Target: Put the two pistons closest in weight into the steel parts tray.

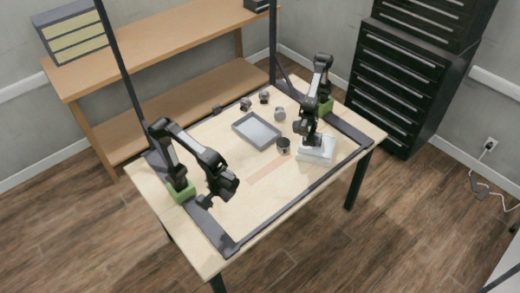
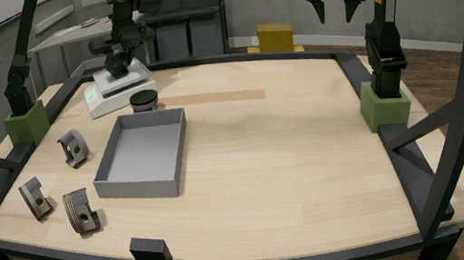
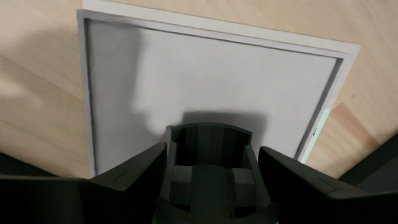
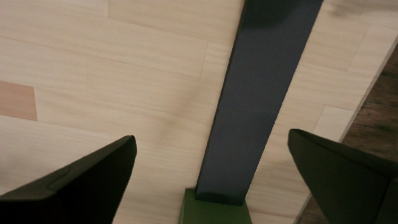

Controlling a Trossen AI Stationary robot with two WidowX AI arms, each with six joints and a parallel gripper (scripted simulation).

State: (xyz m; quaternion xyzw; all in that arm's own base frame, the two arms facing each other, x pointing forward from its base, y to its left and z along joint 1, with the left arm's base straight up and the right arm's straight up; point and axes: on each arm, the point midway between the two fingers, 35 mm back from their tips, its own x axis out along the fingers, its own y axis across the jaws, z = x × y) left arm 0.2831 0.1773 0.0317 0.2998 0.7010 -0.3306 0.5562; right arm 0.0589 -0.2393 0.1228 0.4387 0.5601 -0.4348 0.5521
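Observation:
Right now my left hand is 20 mm short of the grey pan, 20 mm to the right of it and 70 mm above it. Also, from my left hand: white scale 20 mm ahead, 30 mm to the left, 90 mm below; then steel parts tray 290 mm behind, 130 mm to the right, 110 mm below.

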